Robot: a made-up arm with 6 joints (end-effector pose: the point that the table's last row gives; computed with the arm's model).
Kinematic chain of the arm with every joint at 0, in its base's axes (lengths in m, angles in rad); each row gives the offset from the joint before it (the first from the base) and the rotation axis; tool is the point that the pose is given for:
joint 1: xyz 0 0 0.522 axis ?
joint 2: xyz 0.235 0 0 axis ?
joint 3: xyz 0 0 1.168 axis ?
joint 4: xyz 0 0 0.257 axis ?
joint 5: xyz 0.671 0 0 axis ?
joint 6: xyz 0.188 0 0 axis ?
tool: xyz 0 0 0
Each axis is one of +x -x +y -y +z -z.
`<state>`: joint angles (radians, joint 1 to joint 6).
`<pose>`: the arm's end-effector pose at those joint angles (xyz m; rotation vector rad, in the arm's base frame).
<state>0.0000 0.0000 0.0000 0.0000 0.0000 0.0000</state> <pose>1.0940 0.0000 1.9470 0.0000 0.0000 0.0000</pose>
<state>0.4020 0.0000 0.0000 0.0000 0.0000 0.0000</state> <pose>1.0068 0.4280 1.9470 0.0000 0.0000 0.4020</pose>
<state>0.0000 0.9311 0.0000 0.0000 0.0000 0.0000</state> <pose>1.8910 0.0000 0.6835 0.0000 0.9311 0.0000</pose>
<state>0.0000 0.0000 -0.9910 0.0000 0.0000 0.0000</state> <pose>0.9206 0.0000 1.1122 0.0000 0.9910 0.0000</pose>
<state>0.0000 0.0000 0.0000 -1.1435 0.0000 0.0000</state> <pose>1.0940 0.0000 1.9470 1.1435 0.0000 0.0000</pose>
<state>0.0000 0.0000 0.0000 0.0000 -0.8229 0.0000</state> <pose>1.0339 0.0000 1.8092 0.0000 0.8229 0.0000</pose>
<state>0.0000 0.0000 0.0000 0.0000 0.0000 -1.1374</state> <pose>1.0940 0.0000 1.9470 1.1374 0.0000 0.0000</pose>
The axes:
joint 1: +z
joint 2: +y
joint 3: -y
joint 4: -x
joint 5: -y
joint 6: -x

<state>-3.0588 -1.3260 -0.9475 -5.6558 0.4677 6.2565</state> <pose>0.2424 -0.0298 1.4176 -1.2214 0.8509 -2.6409</pose>
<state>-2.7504 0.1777 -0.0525 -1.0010 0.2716 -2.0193</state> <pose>-1.2512 -0.4701 1.7539 -0.2585 3.0548 0.2498</pose>
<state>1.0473 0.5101 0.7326 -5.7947 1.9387 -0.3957</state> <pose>0.5800 1.1696 2.0762 0.9444 -1.9924 1.4788</pose>
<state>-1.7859 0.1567 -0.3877 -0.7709 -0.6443 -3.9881</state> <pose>-0.1816 -1.1999 1.4009 -0.4086 1.1812 -0.4543</pose>
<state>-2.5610 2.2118 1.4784 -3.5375 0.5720 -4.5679</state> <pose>-1.5640 -1.0729 -0.6103 -1.6581 1.3713 1.5130</pose>
